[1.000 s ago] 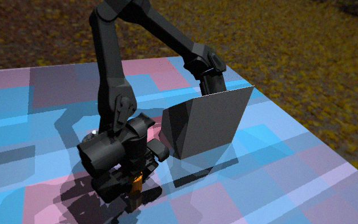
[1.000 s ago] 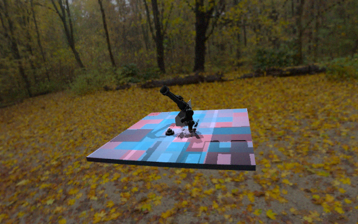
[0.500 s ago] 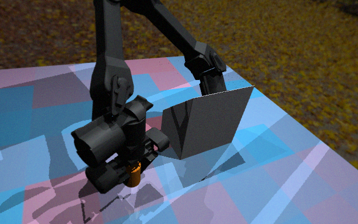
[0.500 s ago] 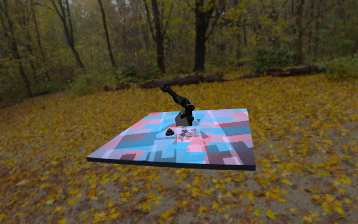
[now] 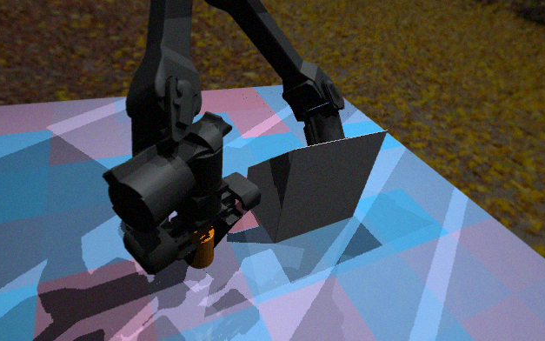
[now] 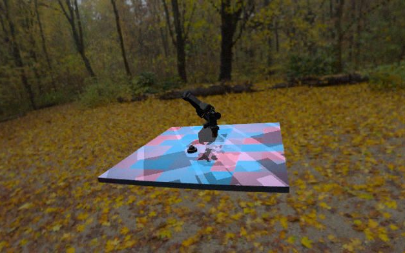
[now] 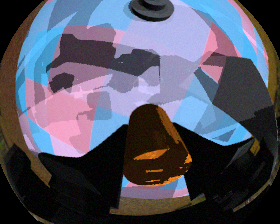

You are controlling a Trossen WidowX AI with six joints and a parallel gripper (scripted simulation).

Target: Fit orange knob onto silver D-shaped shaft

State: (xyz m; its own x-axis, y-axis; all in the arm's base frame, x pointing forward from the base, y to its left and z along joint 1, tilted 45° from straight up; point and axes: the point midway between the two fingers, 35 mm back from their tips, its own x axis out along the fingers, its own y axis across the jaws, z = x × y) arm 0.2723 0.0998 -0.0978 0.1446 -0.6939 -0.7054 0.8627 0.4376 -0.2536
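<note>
My gripper tip is now 8 cm short of the round pedestal, 19 cm to the left of it and 8 cm above it. From my gripper tip the other things lie so: orange knob 4 cm above.
</note>
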